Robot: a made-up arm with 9 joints. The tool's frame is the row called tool.
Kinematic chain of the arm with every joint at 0, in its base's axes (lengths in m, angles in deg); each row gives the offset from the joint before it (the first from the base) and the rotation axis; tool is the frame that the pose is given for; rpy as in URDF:
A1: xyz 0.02 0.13 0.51 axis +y
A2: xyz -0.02 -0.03 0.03 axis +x
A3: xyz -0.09 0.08 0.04 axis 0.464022 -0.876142 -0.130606
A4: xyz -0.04 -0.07 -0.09 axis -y
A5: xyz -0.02 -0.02 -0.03 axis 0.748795 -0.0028 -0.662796
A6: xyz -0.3 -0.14 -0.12 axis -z
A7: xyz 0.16 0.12 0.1 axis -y
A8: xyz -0.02 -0.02 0 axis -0.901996 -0.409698 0.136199
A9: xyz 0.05 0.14 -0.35 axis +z
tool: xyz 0.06 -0.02 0.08 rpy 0 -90 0
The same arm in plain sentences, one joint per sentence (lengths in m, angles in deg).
The arm has nine revolute joints in a row. What follows holds with every joint at zero, and every direction is one of the base frame's.
Joint 1 is mounted 0.0200 m along +x and 0.1300 m along +y and 0.5100 m along +z from the base frame's origin and turns about +y.
Joint 2 is mounted 0.0200 m along -x and 0.0300 m along -y and 0.0300 m along +z from joint 1 and turns about +x.
Joint 3 is mounted 0.0900 m along -x and 0.0800 m along +y and 0.0400 m along +z from joint 2 and turns about the direction (0.464022, -0.876142, -0.130606).
Joint 4 is mounted 0.0400 m along -x and 0.0700 m along -y and 0.0900 m along -z from joint 3 and turns about -y.
Joint 5 is mounted 0.0200 m along -x and 0.0200 m along -y and 0.0300 m along -z from joint 4 and turns about the direction (0.748795, -0.0028, -0.662796).
Joint 6 is mounted 0.3000 m along -x and 0.1400 m along -y and 0.1200 m along -z from joint 5 and turns about -z.
Joint 7 is mounted 0.1600 m along +x and 0.1200 m along +y and 0.1000 m along +z from joint 6 and turns about -y.
Joint 8 is mounted 0.0200 m along -x and 0.0200 m along -y from joint 7 and turns about the direction (-0.901996, -0.409698, 0.136199).
Joint 9 is mounted 0.0500 m along +x and 0.1400 m along +y and 0.3500 m along -z from joint 8 and turns about +z.
The tool frame, which is the frame that the pose is given for, is mounted 0.0600 m along +x and 0.0200 m along -y and 0.0800 m along +z from joint 9; its axes are the base frame's turned by roll 0.00, pitch -90.00 and yaw 0.00 deg (as in URDF: about the fixed x, then y, then z).

